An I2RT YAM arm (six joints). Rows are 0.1 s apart.
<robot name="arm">
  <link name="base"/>
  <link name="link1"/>
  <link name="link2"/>
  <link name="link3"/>
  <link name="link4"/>
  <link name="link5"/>
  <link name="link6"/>
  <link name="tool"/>
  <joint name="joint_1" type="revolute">
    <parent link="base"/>
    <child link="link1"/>
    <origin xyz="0 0 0.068"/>
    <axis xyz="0 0 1"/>
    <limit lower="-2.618" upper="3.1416"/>
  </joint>
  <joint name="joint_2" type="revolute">
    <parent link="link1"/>
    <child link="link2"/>
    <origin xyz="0.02 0.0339 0.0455" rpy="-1.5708 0 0"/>
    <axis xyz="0 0 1"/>
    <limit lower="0" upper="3.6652"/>
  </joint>
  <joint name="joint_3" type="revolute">
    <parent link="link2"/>
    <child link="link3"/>
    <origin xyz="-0.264 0 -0.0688" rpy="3.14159 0 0"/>
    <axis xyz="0 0 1"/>
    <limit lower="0" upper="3.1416"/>
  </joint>
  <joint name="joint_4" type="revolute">
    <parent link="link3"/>
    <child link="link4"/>
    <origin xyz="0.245 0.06 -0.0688"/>
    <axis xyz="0 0 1"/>
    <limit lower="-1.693" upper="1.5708"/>
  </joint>
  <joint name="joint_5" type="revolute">
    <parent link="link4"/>
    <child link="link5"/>
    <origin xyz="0.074 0.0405 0.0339" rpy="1.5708 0 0"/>
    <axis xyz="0 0 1"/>
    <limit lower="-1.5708" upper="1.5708"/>
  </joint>
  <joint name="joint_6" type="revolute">
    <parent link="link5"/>
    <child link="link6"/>
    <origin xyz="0.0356 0 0.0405" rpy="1.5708 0 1.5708"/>
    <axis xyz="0 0 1"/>
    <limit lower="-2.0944" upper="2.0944"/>
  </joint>
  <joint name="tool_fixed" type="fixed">
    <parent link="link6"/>
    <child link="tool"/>
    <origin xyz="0 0 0" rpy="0 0 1.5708"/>
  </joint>
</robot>
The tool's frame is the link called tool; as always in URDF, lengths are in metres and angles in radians.
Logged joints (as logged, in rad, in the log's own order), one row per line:
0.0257 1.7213 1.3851 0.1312 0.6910 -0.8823
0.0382 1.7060 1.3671 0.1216 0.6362 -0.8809
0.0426 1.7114 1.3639 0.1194 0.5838 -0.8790
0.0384 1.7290 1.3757 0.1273 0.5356 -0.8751
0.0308 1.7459 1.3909 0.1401 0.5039 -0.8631
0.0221 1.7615 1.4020 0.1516 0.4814 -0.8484
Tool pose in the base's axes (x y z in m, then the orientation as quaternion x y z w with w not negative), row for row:
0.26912 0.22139 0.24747 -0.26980 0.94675 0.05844 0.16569
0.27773 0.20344 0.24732 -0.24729 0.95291 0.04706 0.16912
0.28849 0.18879 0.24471 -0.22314 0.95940 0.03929 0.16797
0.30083 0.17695 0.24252 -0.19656 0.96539 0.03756 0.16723
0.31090 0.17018 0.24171 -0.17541 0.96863 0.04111 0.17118
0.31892 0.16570 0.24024 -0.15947 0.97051 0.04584 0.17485
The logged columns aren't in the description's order. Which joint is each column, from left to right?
Columns, left to right: joint_5, joint_2, joint_3, joint_6, joint_1, joint_4.
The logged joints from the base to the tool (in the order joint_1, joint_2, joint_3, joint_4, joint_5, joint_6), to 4 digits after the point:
0.6910 1.7213 1.3851 -0.8823 0.0257 0.1312
0.6362 1.7060 1.3671 -0.8809 0.0382 0.1216
0.5838 1.7114 1.3639 -0.8790 0.0426 0.1194
0.5356 1.7290 1.3757 -0.8751 0.0384 0.1273
0.5039 1.7459 1.3909 -0.8631 0.0308 0.1401
0.4814 1.7615 1.4020 -0.8484 0.0221 0.1516

